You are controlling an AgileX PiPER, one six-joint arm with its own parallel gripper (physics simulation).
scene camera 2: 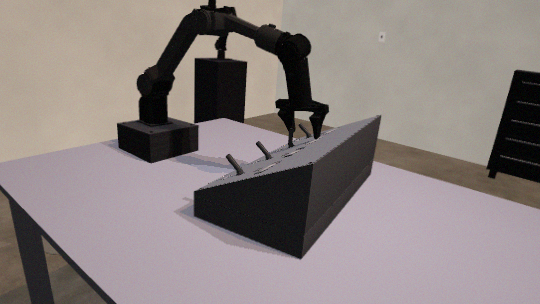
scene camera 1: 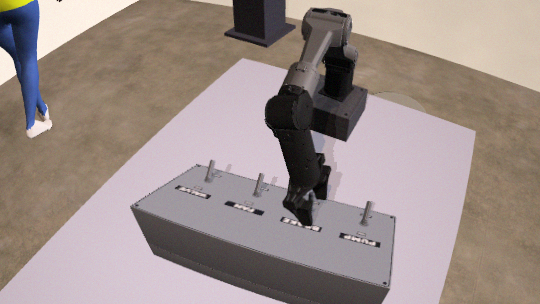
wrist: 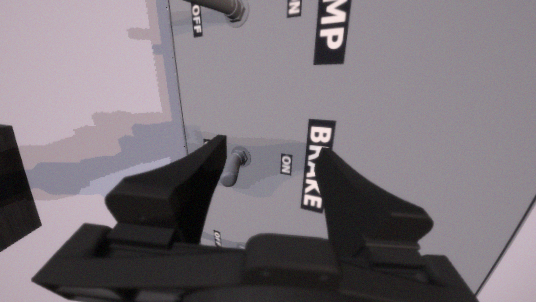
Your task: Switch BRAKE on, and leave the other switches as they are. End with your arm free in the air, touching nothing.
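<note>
The grey sloped switch panel (scene camera 1: 225, 235) (scene camera 2: 340, 185) (wrist: 425, 100) has levers in a row. The BRAKE lever (scene camera 2: 290, 138) (wrist: 234, 169) stands more upright than the others, beside the left finger in the wrist view. The PUMP lever (scene camera 1: 368, 213) (scene camera 2: 305, 131) (wrist: 220, 6), FAN lever (scene camera 1: 259, 185) (scene camera 2: 263, 150) and VALVE lever (scene camera 1: 210, 171) (scene camera 2: 234, 164) lean to the OFF side. My gripper (scene camera 1: 314, 210) (scene camera 2: 304, 134) (wrist: 272, 152) is open around the BRAKE lever, its other finger over the BRAKE label (wrist: 320, 132). Whether a finger touches the lever or panel is unclear.
My arm's base block (scene camera 1: 332, 120) (scene camera 2: 157, 142) stands on the pale table (scene camera 1: 210, 120) (scene camera 2: 125, 215), behind the panel's low edge. A dark pedestal (scene camera 1: 257, 22) (scene camera 2: 220, 90) stands beyond the table. A person's blue legs (scene camera 1: 27, 65) show at the left. A dark drawer cabinet (scene camera 2: 520, 125) stands at the right.
</note>
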